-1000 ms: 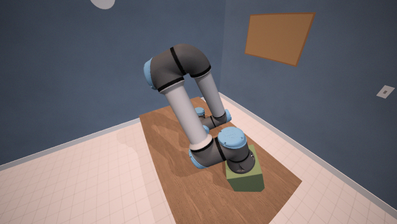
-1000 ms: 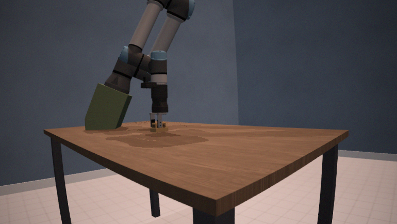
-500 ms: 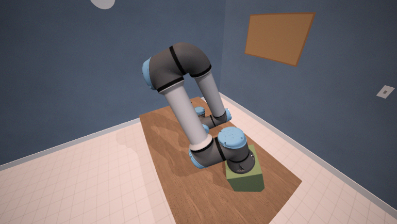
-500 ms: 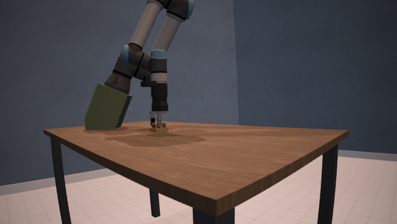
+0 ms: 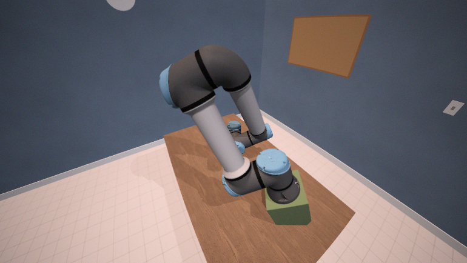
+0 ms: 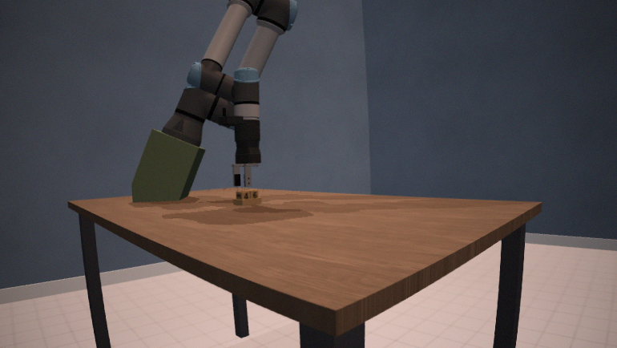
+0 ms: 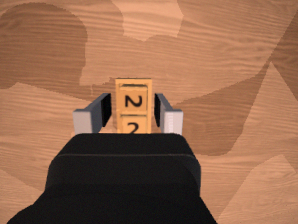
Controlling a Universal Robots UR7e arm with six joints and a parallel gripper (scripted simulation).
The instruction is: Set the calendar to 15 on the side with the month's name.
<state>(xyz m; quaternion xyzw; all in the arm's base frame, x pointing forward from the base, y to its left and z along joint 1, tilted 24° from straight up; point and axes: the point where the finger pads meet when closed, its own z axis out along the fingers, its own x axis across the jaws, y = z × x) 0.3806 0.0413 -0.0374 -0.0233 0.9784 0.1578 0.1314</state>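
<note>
The wooden cube lies 50 mm below my hand. Round my hand: wooden tray (20 mm to the left, 60 mm below).
</note>
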